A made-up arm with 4 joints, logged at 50 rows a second.
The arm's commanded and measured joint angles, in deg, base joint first. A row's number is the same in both.
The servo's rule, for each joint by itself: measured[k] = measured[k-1] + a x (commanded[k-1-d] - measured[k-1]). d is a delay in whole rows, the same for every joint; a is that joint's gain. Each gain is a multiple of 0.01, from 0.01 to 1. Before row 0 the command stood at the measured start. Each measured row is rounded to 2 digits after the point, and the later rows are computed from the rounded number. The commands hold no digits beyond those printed.
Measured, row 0:
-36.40 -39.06 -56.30 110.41
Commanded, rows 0 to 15:
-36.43 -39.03 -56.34 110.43
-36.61 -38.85 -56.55 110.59
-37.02 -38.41 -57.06 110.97
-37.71 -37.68 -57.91 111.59
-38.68 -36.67 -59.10 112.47
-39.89 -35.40 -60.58 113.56
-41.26 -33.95 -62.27 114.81
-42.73 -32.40 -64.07 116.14
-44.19 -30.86 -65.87 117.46
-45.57 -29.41 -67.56 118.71
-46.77 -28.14 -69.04 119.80
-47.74 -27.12 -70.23 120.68
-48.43 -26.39 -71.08 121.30
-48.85 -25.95 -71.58 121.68
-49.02 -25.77 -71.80 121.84
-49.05 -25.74 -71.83 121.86
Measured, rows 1 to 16:
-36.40 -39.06 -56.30 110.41
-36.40 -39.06 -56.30 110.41
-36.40 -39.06 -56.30 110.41
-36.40 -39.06 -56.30 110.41
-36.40 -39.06 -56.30 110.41
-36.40 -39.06 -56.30 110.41
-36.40 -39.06 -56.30 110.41
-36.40 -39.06 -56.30 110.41
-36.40 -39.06 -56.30 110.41
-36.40 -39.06 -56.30 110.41
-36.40 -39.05 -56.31 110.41
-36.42 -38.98 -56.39 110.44
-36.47 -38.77 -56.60 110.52
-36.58 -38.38 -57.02 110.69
-36.77 -37.76 -57.69 110.97
-37.05 -36.91 -58.61 111.38
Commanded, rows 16 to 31:
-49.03 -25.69 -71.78 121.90
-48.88 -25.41 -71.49 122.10
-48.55 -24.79 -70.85 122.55
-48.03 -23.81 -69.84 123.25
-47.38 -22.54 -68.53 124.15
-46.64 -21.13 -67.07 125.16
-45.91 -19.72 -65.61 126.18
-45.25 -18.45 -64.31 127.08
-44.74 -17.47 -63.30 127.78
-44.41 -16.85 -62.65 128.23
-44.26 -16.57 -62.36 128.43
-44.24 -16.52 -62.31 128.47
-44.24 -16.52 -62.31 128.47
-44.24 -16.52 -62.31 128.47
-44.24 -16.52 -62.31 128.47
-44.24 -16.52 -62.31 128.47
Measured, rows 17 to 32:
-37.43 -35.84 -59.78 111.93
-37.91 -34.60 -61.15 112.60
-38.48 -33.25 -62.66 113.38
-39.12 -31.87 -64.23 114.23
-39.81 -30.53 -65.77 115.12
-40.52 -29.30 -67.20 116.01
-41.23 -28.25 -68.44 116.86
-41.92 -27.42 -69.44 117.63
-42.56 -26.83 -70.20 118.30
-43.14 -26.44 -70.72 118.87
-43.67 -26.17 -71.06 119.35
-44.14 -25.90 -71.20 119.79
-44.54 -25.50 -71.09 120.23
-44.85 -24.89 -70.69 120.71
-45.08 -24.04 -70.00 121.26
-45.22 -22.99 -69.06 121.88

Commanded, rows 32 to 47:
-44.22 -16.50 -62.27 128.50
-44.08 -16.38 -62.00 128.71
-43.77 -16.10 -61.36 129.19
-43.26 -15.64 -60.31 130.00
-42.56 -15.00 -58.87 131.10
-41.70 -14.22 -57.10 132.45
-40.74 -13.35 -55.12 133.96
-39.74 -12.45 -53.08 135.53
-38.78 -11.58 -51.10 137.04
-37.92 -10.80 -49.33 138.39
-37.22 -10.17 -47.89 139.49
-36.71 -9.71 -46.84 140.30
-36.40 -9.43 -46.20 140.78
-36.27 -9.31 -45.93 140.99
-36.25 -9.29 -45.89 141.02
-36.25 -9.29 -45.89 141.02
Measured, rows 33 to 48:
-45.28 -21.81 -67.96 122.57
-45.28 -20.60 -66.79 123.29
-45.23 -19.47 -65.67 124.01
-45.16 -18.53 -64.70 124.69
-45.08 -17.82 -63.95 125.29
-45.00 -17.35 -63.43 125.80
-44.93 -17.05 -63.07 126.23
-44.87 -16.86 -62.83 126.59
-44.81 -16.74 -62.66 126.89
-44.76 -16.66 -62.55 127.14
-44.71 -16.60 -62.46 127.36
-44.65 -16.52 -62.31 127.58
-44.57 -16.37 -62.01 127.84
-44.45 -16.11 -61.47 128.19
-44.28 -15.71 -60.64 128.66
-44.05 -15.17 -59.51 129.27

